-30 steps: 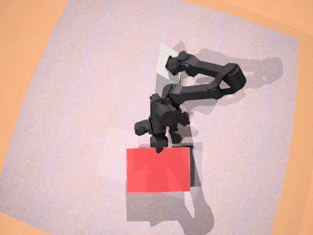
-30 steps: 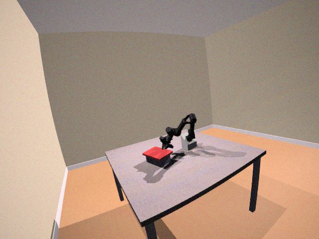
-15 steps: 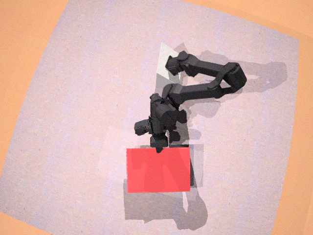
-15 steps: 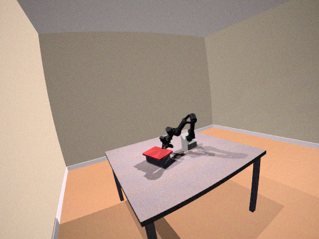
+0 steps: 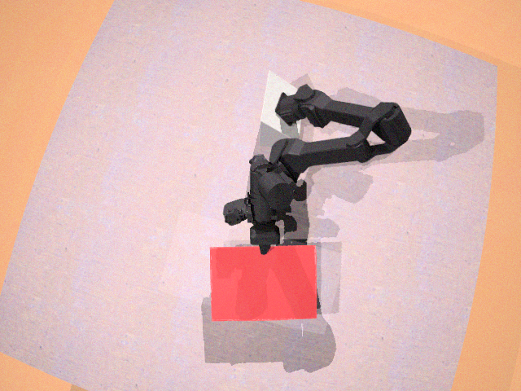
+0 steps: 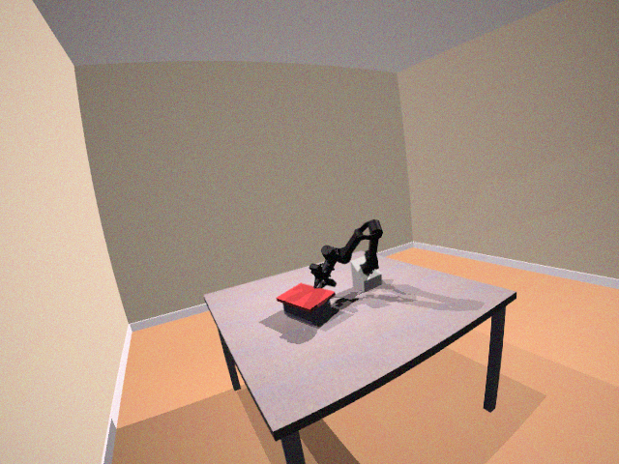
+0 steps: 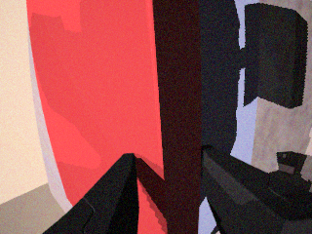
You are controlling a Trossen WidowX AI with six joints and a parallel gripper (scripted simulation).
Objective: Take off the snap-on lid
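My gripper tip is now 70 mm short of the red lid and 30 mm to the right of it. The rest, counted from my gripper tip: storage box (70 mm ahead, 60 mm below, 30 mm to the left).
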